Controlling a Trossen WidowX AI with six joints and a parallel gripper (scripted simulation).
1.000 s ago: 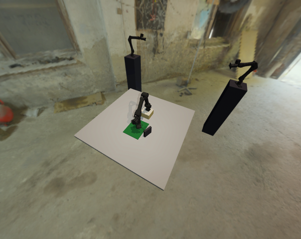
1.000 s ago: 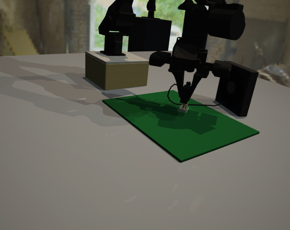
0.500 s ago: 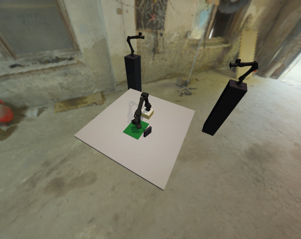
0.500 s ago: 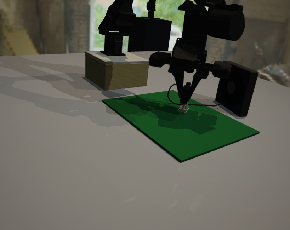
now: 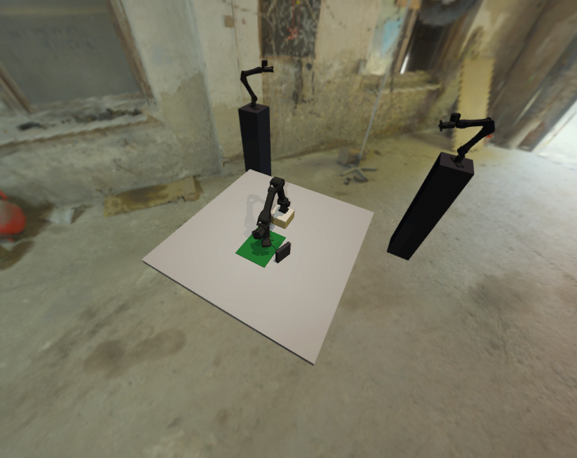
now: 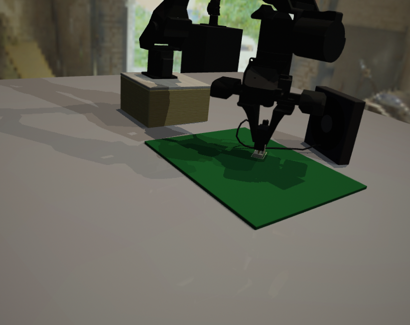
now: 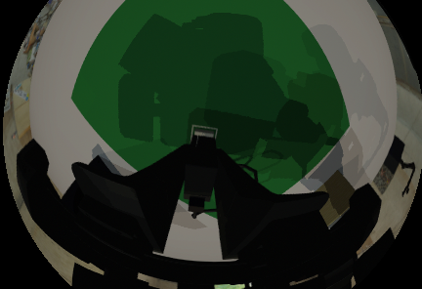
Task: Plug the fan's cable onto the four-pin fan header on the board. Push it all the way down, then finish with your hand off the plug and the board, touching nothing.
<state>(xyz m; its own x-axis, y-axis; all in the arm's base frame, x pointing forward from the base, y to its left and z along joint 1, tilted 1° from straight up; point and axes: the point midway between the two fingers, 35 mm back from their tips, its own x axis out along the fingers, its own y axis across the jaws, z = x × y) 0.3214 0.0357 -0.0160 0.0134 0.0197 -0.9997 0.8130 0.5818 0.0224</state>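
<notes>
Now: gripper tip 1 cm past the four-pin header, 1 cm to the right of it and 3 cm above it. Also, from my gripper tip: green board 1 cm ahead, 3 cm to the right, 4 cm below; black fan plug 1 cm behind, 1 cm to the left, 1 cm above; black fan 3 cm ahead, 14 cm to the left, 3 cm above.
</notes>
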